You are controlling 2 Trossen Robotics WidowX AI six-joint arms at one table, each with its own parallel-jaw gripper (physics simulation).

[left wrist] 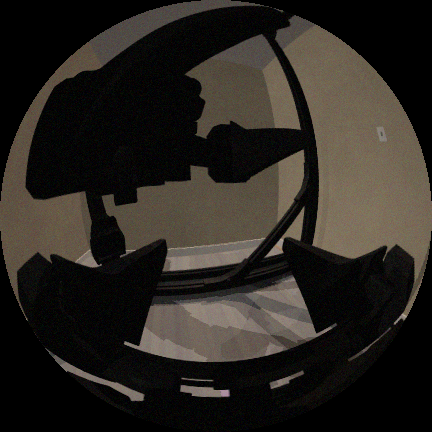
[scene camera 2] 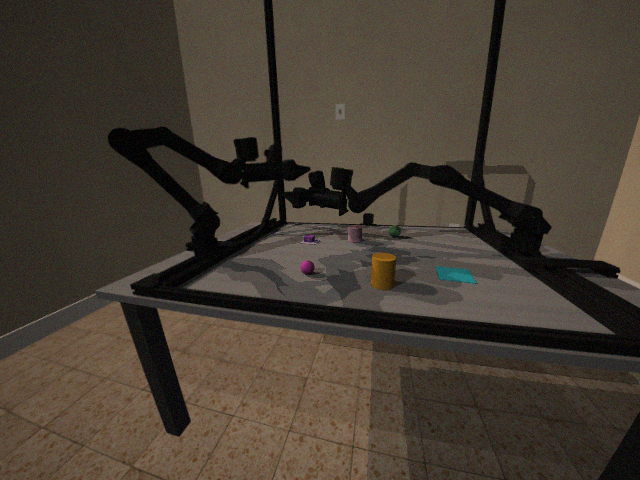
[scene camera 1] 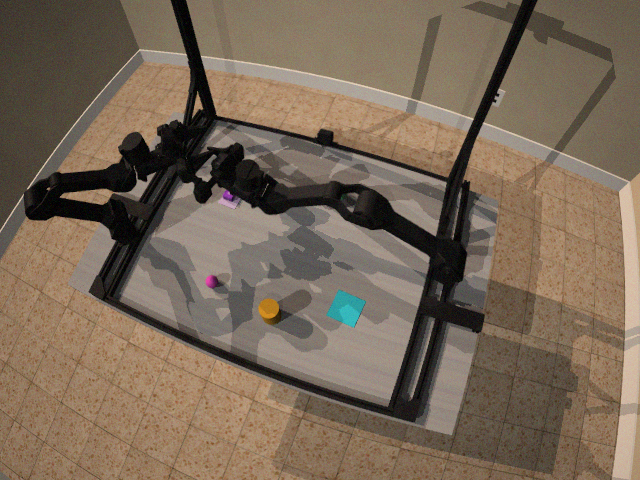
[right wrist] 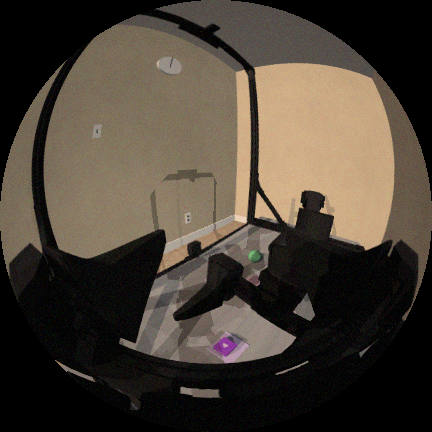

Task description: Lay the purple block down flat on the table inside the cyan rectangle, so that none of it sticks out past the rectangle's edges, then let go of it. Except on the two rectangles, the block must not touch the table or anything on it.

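Seen in the pictures: left gripper, fingertip midpoint: [left wrist: 226, 245] [scene camera 2: 289, 192] [right wrist: 201, 353]; right gripper, fingertip midpoint: [left wrist: 309, 105] [scene camera 2: 304, 169] [scene camera 1: 210, 138] [right wrist: 228, 236]; left arm's base at its link origin: [scene camera 2: 523, 249] [scene camera 1: 446, 274]; right arm's base at its link origin: [scene camera 2: 206, 254] [scene camera 1: 127, 235].
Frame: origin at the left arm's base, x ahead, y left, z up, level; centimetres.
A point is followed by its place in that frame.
Observation:
The purple block [scene camera 1: 229, 195] @[x 66.4, y 12.8, z 0.0 cm] [scene camera 2: 309, 238] @[x 66.1, y 13.6, z -0.4 cm] [right wrist: 225, 346] @[x 67.1, y 12.4, z 0.0 cm] lies on the pale lilac rectangle [scene camera 1: 227, 204] @[x 65.9, y 14.9, z -1.8 cm] [right wrist: 235, 355] @[x 66.6, y 15.1, z -1.8 cm] at the upper left in scene camera 1. The cyan rectangle [scene camera 1: 346, 308] @[x 19.1, y 22.6, z -1.8 cm] [scene camera 2: 455, 274] @[x 19.0, y 22.7, z -1.8 cm] lies bare at the lower right there. My left gripper [scene camera 1: 205, 170] [scene camera 2: 299, 186] @[x 73.0, y 14.8, z 16.4 cm] [left wrist: 226, 245] @[x 73.0, y 14.8, z 16.4 cm] is open and empty, raised above the table, up and left of the block in scene camera 1. My right gripper [scene camera 1: 195, 149] [scene camera 2: 295, 161] @[x 68.1, y 11.4, z 24.3 cm] [right wrist: 228, 236] @[x 68.1, y 11.4, z 24.3 cm] is open and empty, higher up, close to the left one. The block does not show in the left wrist view.
An orange cylinder [scene camera 1: 269, 311] @[x 33.8, y 35.5, z 5.0 cm] [scene camera 2: 383, 271] @[x 33.8, y 37.5, z 2.6 cm] stands left of the cyan rectangle, a magenta ball [scene camera 1: 211, 281] @[x 52.6, y 37.3, z 1.5 cm] [scene camera 2: 307, 267] @[x 52.3, y 38.4, z 0.6 cm] farther left. A pink cylinder [scene camera 2: 354, 234] @[x 50.8, y 7.4, z 1.2 cm] [right wrist: 254, 280] @[x 51.3, y 4.3, z 3.3 cm] and a green ball [scene camera 2: 394, 231] @[x 38.6, y -3.3, z 0.8 cm] [right wrist: 254, 256] @[x 40.6, y -4.3, z 1.4 cm] are at the back. The two arms' front ends are close together.

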